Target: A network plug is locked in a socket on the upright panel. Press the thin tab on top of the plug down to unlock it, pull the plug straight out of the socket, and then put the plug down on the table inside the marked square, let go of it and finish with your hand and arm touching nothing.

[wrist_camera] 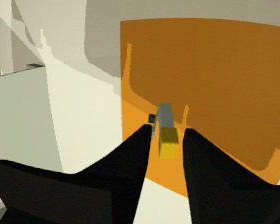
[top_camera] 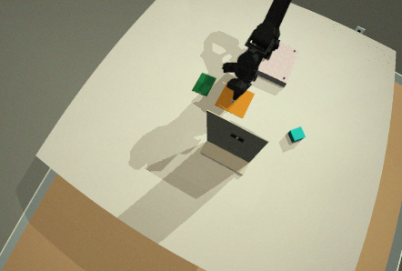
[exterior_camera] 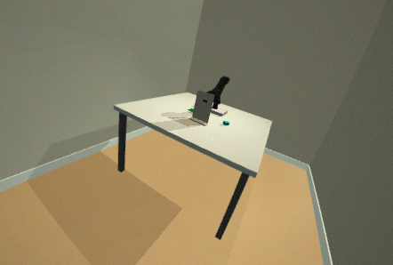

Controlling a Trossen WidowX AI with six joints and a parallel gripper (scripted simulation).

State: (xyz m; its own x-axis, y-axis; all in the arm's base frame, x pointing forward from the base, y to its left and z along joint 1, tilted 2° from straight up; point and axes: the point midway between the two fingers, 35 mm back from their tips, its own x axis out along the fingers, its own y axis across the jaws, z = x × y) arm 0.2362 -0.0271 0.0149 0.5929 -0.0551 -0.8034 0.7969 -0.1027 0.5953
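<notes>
My gripper tip is now 1 cm short of the yellow network plug. The rest, counted from my gripper tip: green flat square 2 cm behind, 14 cm to the right, 2 cm below; then orange marked square 1 cm behind, 2 cm below; then grey upright panel 20 cm ahead, 6 cm to the left, 11 cm above.
</notes>
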